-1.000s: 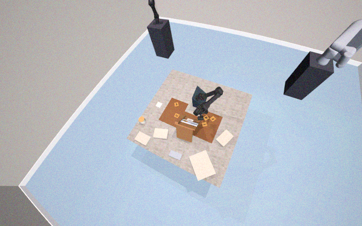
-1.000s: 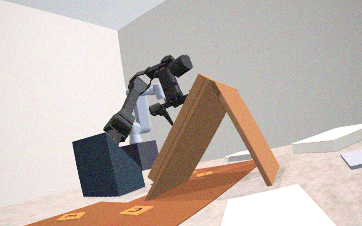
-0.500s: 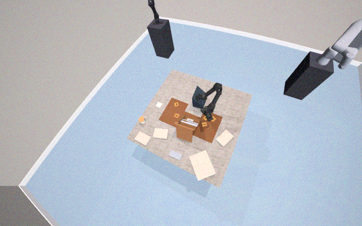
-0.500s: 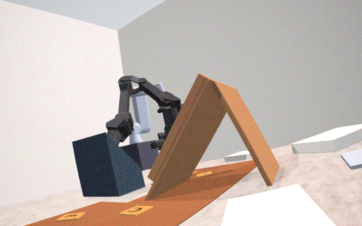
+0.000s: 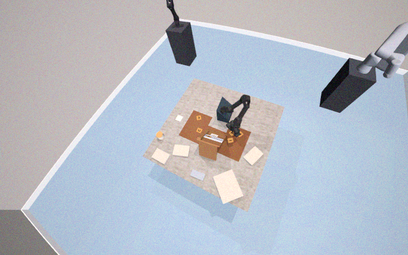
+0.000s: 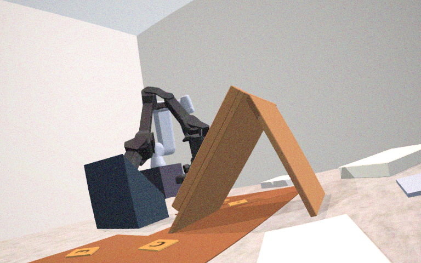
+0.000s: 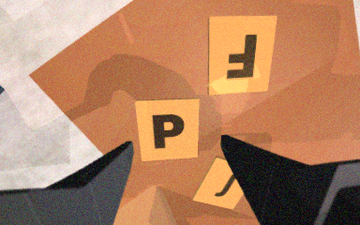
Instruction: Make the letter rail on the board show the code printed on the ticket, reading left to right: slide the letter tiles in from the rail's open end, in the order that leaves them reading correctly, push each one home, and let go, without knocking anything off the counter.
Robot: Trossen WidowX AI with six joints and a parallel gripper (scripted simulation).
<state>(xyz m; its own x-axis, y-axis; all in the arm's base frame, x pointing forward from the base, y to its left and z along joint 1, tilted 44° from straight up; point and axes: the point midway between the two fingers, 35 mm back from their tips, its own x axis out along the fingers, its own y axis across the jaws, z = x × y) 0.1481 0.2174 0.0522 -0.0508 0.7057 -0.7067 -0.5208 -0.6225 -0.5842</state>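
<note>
Now: the orange tile marked p 2 cm below my gripper tip and 1 cm to the right of it. From my gripper tip the other things lie so: j tile: 9 cm ahead, 2 cm below, 1 cm to the left; white ticket: 17 cm to the right, 14 cm ahead, 7 cm above; brown mat: 20 cm to the right, 5 cm ahead, 3 cm below.
</note>
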